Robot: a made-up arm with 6 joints.
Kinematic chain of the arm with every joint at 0, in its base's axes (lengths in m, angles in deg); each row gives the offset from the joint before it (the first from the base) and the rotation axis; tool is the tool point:
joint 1: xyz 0 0 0.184 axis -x
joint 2: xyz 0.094 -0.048 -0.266 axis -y
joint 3: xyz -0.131 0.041 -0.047 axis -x
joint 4: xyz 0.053 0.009 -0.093 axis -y
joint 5: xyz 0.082 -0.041 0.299 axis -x
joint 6: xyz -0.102 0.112 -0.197 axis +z
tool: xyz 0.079 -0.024 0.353
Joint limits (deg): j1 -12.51..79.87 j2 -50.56..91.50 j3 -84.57..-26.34 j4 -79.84..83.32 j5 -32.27..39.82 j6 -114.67..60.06
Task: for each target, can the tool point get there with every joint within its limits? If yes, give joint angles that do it. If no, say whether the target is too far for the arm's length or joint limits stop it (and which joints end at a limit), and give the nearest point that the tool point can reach.
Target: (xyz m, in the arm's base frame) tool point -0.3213 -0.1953 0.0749
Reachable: yes | joints 47.44 11.98 -69.52 67.60 30.97 24.33
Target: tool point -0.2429 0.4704 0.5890
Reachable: no: joint limits stop it (at a limit: joint 1, joint 2, joint 5, joint 6) | nearest point -0.1568 0.1567 0.3690 | short by 0.393 m
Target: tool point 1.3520 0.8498 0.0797
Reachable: no: too far | nearest point 0.4992 0.1667 -0.0580 | short by 1.101 m
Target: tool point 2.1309 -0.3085 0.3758
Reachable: no: too far | nearest point 0.5415 -0.2565 0.1022 | short by 1.614 m
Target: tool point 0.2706 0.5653 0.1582
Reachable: no: joint limits stop it (at a limit: joint 1, joint 3, joint 4, joint 5, joint 6) | nearest point 0.2908 0.2285 0.0974 | short by 0.343 m
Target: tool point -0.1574 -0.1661 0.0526
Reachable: yes | joints -4.92 14.59 -68.62 28.64 28.78 45.04
